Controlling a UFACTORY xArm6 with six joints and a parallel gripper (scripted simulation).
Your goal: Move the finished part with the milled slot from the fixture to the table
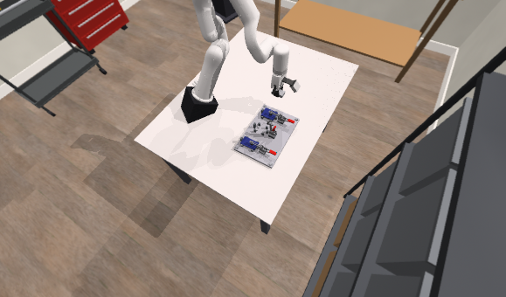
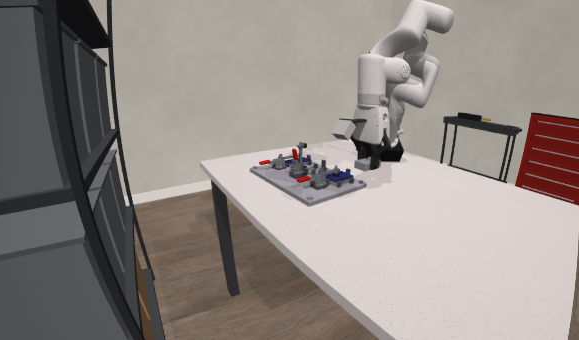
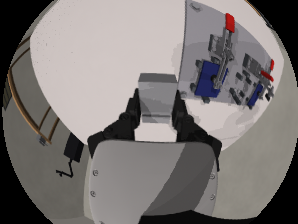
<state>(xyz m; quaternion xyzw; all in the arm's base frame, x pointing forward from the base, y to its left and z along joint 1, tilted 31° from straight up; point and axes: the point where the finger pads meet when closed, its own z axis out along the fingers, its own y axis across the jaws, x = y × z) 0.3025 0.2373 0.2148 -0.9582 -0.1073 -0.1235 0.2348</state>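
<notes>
My hand is 10 mm past the grey finished part and 10 mm above it. From my hand the other things lie so: blue blank: 30 mm ahead, 110 mm to the right, 80 mm below; grey fixture plate: 110 mm ahead, 200 mm to the right, 100 mm below.
</notes>
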